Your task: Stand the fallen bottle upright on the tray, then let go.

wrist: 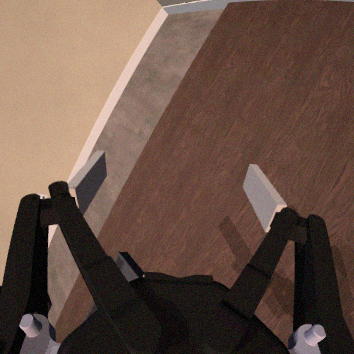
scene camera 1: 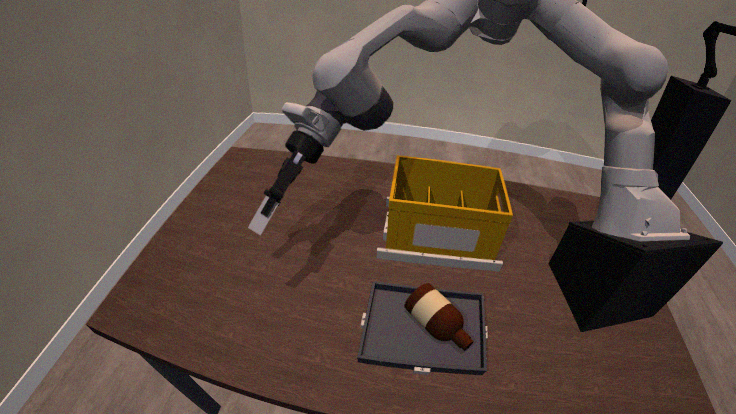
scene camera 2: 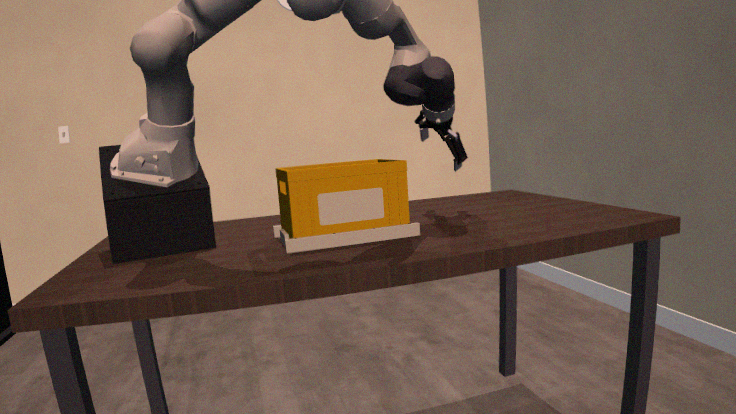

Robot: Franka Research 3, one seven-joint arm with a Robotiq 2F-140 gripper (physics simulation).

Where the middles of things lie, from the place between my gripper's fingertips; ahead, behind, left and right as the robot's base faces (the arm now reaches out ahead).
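There's the brown bottle (scene camera 1: 428,306), and it's 30 mm to the left of my hand, 380 mm behind it and 130 mm below it.
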